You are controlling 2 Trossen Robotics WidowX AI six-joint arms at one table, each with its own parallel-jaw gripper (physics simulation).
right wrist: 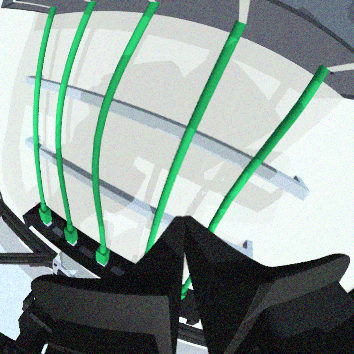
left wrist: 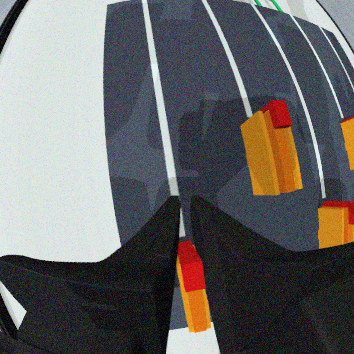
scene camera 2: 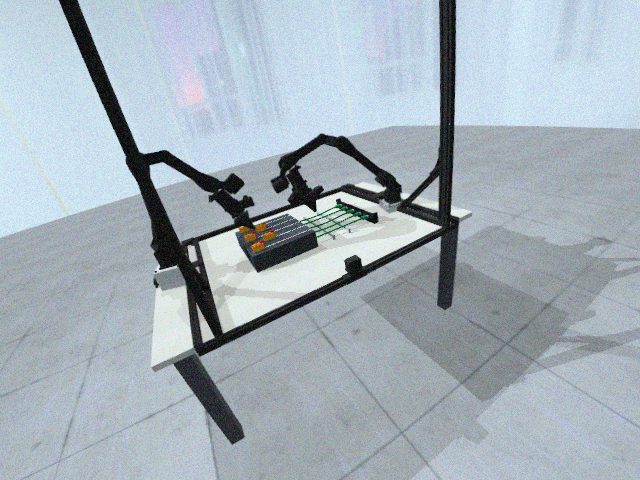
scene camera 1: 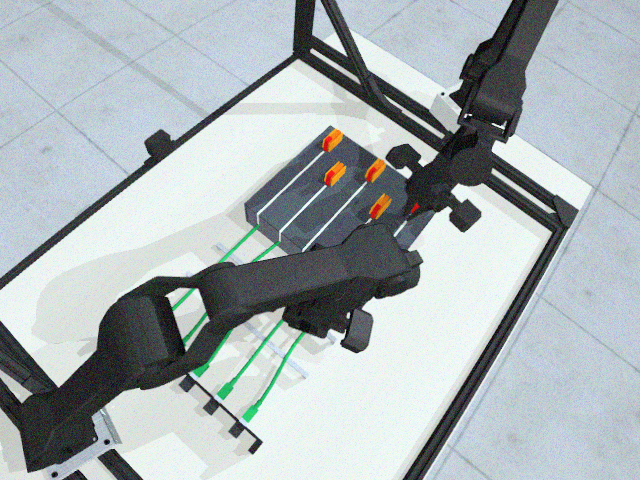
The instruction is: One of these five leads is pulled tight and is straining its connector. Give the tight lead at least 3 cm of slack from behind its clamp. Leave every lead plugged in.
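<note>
Five green leads run from a dark block to a black connector bar. In scene camera 1 the leftmost lead looks straight where it shows; the right arm hides stretches of the leads. The connectors that show sit at the bar. Orange clamps with red parts stand on the block. My left gripper is shut on the rightmost clamp. My right gripper is shut, empty, above the leads near the fourth and fifth.
The other clamps stand on the block. Two pale rails cross under the leads. A black frame edges the white table. The right arm passes over the leads in scene camera 1.
</note>
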